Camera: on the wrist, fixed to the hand. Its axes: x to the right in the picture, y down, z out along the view.
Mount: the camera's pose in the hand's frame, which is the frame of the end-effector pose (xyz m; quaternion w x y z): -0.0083 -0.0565 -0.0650 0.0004 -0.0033 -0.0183 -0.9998
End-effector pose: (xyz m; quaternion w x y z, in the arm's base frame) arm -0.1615 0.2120 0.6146 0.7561 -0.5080 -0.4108 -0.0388
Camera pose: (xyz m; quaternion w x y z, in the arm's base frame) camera -0.1561 0.1298 0.6412 0.0477 -0.4073 0.5218 0.7480
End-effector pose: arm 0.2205 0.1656 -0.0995 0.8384 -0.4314 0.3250 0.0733
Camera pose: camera 0.2055 0.0819 -0.0833 0.0781 -0.3265 -0.4468 -0.8293
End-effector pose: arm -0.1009 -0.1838 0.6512 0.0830 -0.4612 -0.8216 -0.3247
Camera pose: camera -0.1527 -0.2498 0.6722 0.3412 -0.8150 0.4619 0.0774
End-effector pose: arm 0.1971 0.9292 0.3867 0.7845 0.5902 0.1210 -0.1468
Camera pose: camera 0.1672 0.9777 0.3216 0.1423 0.1260 -0.5763 0.7948
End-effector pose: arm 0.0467 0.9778 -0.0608 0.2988 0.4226 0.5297 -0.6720
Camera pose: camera 0.0189 1.0548 -0.0328 0.6607 0.5427 -0.4195 0.3050
